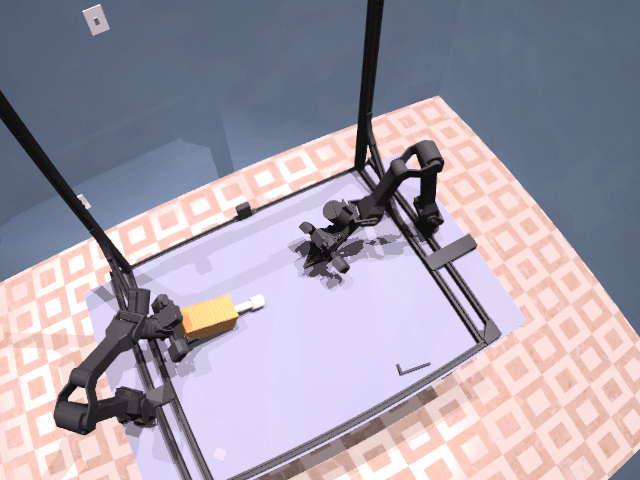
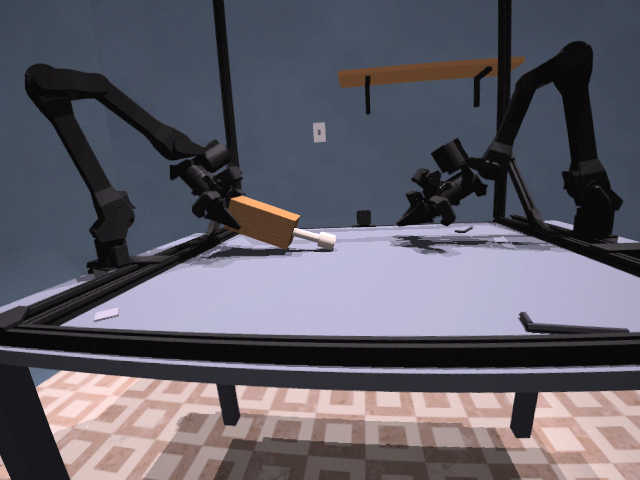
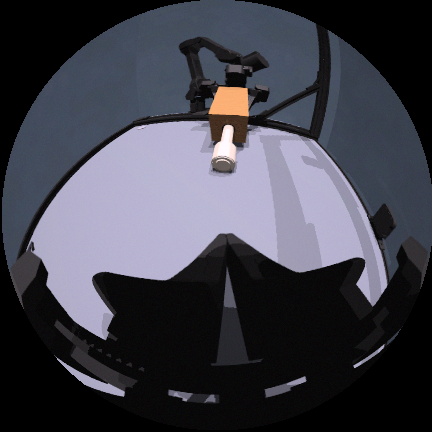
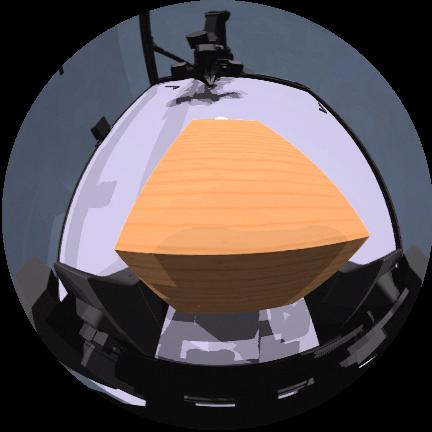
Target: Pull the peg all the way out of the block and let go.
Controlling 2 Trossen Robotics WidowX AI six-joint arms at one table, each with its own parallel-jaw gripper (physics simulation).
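Places are measured from the left arm's base along level axes (x ahead, y left, z up), in millimetres.
Pixels of known places: left gripper, fingertip midpoint: (image 1: 304,267) (image 2: 397,224) (image 3: 225,239) (image 4: 210,85); right gripper, fingertip midpoint: (image 2: 245,226); left arm's base, origin of the base link: (image 1: 426,225) (image 2: 592,235) (image 4: 222,70); right arm's base, origin of the base link: (image 1: 144,414) (image 2: 115,265) (image 3: 197,111).
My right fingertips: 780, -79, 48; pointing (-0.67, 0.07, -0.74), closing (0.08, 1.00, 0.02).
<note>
Ahead of a thing's pixels: the offset from my right fingertips to its top centre, as dx, dy, dz. "*": to the spot under its first point.
The orange wooden block (image 1: 210,315) (image 2: 263,223) (image 3: 230,102) (image 4: 235,200) is tilted, its peg end lower, near the table. The white peg @(-153, +8, -3) (image 1: 250,303) (image 2: 315,237) (image 3: 225,150) sticks out of the block's end face, its thick head outward and low by the table top; its inner end is hidden in the block. My right gripper (image 2: 233,219) is shut on the block's far end from the peg. My left gripper (image 1: 306,265) (image 2: 400,223) (image 3: 225,239) (image 4: 210,85) is shut and empty, above the table and well apart from the peg's head.
A dark L-shaped bar @(-468, +413, -59) (image 1: 413,368) (image 2: 573,327) lies on the table near the front right edge. A small pale square @(* +117, +338, -64) (image 1: 220,454) (image 2: 106,314) lies at the front left. A black frame (image 1: 310,192) with tall posts edges the table. A wooden shelf (image 2: 418,73) hangs on the wall.
</note>
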